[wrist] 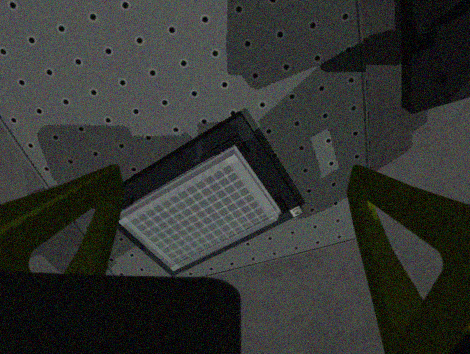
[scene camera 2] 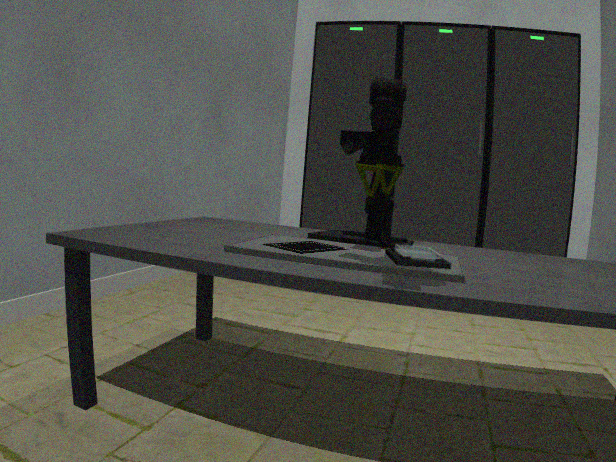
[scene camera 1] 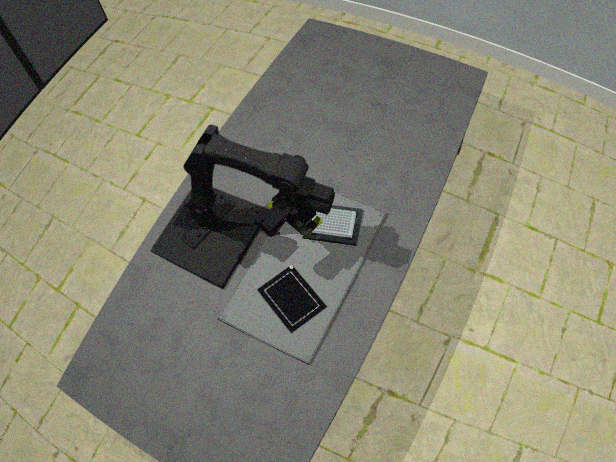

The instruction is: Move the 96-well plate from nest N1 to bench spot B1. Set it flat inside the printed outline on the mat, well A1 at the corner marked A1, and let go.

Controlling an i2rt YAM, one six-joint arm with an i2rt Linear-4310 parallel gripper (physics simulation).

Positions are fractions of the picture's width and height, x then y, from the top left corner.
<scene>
My gripper (scene camera 2: 0.61, 0.42) is open and holds nothing. Also in view: a plate (scene camera 1: 0.55, 0.48). Further things: a black outlined pad (scene camera 1: 0.47, 0.65), a dark square nest (wrist: 0.50, 0.37) and a grid of small holes (scene camera 1: 0.53, 0.58).
The plate shows as well in the wrist view (wrist: 0.47, 0.57). My gripper shows as well in the wrist view (wrist: 0.50, 0.50). The grid of small holes shows as well in the wrist view (wrist: 0.19, 0.26) and in scene camera 2 (scene camera 2: 0.59, 0.55).
</scene>
